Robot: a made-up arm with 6 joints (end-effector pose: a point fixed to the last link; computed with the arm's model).
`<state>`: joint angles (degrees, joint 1 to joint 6).
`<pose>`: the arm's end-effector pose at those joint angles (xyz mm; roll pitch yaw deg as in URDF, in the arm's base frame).
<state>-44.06 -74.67 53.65 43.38 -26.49 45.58</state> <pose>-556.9 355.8 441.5 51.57 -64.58 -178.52</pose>
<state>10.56 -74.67 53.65 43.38 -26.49 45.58</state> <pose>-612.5 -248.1 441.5 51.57 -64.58 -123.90</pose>
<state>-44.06 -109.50 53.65 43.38 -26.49 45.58</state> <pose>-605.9 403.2 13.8 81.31 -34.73 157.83</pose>
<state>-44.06 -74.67 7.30 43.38 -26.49 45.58</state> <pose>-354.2 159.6 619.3 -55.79 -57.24 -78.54</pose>
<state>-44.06 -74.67 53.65 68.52 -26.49 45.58</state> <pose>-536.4 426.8 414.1 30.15 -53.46 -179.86</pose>
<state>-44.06 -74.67 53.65 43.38 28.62 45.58</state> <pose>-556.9 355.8 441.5 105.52 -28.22 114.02</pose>
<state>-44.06 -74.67 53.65 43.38 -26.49 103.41</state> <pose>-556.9 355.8 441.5 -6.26 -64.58 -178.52</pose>
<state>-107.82 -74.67 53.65 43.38 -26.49 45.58</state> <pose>72.9 656.8 441.5 51.57 -64.58 117.72</pose>
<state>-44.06 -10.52 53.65 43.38 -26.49 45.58</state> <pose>-85.9 -100.1 842.4 -69.18 -41.63 -68.26</pose>
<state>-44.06 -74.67 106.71 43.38 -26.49 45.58</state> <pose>-595.1 392.7 66.9 88.33 -17.61 154.69</pose>
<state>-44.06 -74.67 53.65 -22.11 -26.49 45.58</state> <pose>-473.5 224.7 560.9 -170.71 -73.42 99.90</pose>
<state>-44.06 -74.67 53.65 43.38 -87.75 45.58</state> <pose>-556.9 355.8 441.5 -16.52 -28.76 -95.58</pose>
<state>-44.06 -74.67 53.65 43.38 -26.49 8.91</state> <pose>-556.9 355.8 441.5 88.24 -64.58 -178.52</pose>
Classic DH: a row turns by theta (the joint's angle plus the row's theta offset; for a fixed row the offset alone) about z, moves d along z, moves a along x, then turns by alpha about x. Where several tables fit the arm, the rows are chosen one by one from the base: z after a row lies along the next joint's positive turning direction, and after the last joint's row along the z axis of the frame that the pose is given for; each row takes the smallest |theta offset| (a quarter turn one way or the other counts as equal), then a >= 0, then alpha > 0; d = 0 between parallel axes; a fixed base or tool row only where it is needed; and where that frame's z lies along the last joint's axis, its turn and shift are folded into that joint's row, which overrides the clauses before.
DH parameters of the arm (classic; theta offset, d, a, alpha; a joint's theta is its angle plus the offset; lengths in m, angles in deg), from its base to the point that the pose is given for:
joint 1: 0 0.119 0 -90
joint 2: -90 0 0.31 180
joint 3: 0 0 0 -90
joint 4: 0 -0.4049 0 90
joint 5: 0 0.1811 0 -90
joint 6: 90 0 0 90
tool (fixed): -90 0 0 0

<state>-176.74 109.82 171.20 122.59 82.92 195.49</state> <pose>-345.5 -117.4 442.4 8.59 8.50 -119.02</pose>
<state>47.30 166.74 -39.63 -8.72 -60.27 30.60</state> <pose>-58.0 -326.8 21.7 -142.09 -81.61 162.90</pose>
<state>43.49 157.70 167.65 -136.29 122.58 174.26</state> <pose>300.3 465.3 -221.1 -103.52 43.87 -82.64</pose>
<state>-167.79 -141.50 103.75 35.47 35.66 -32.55</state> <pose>229.8 200.6 -535.3 76.46 69.49 -92.85</pose>
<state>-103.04 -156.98 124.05 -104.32 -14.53 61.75</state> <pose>92.4 200.3 -597.3 85.85 69.76 -58.39</pose>
